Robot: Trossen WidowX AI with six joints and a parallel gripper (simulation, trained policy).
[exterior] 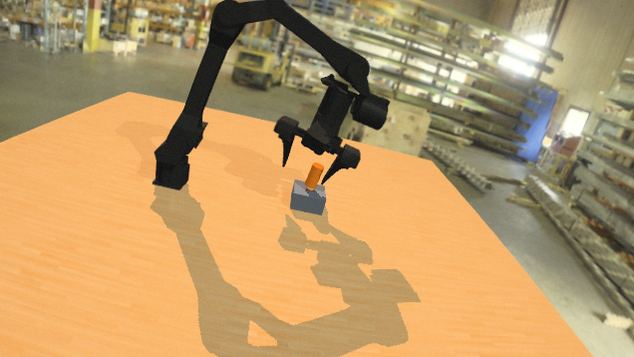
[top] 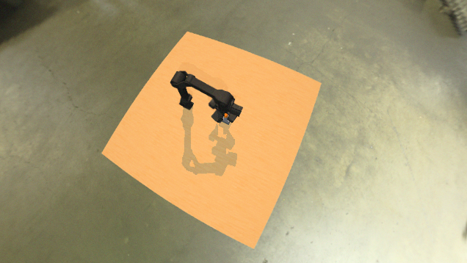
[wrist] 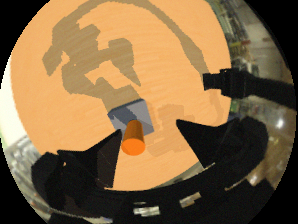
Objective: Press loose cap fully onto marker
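Right now the orange marker is 20 mm ahead of my gripper tip. Round my gripper tip: grey holder block 20 mm ahead, 50 mm below; orange cap 30 mm ahead, 10 mm above.
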